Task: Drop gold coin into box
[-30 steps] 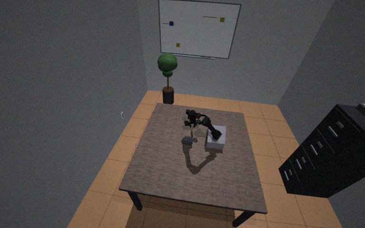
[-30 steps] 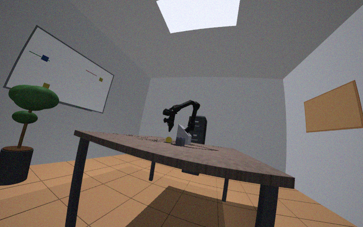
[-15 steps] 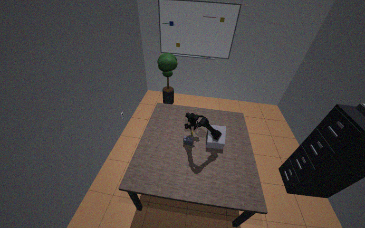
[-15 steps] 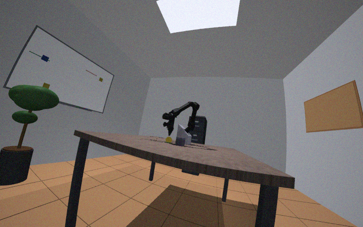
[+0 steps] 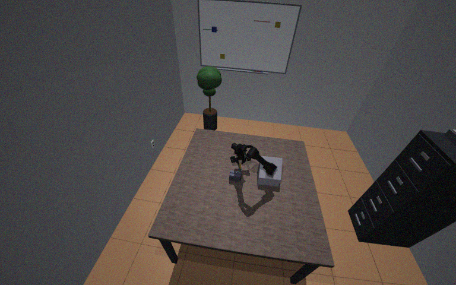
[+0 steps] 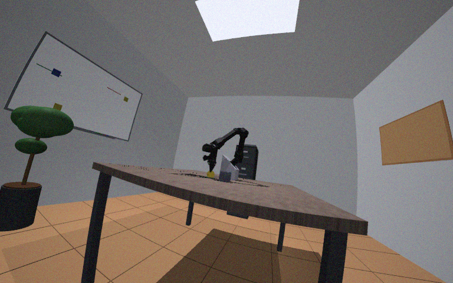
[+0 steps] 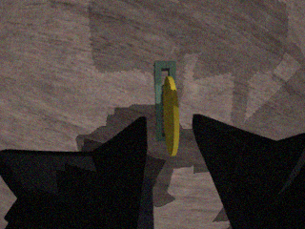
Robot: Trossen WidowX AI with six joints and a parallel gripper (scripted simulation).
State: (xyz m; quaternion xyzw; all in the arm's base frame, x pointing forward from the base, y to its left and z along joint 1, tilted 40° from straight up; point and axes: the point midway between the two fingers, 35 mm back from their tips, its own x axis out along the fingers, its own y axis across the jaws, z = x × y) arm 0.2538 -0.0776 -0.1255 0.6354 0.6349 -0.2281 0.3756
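The gold coin lies 2 cm below my gripper tip.
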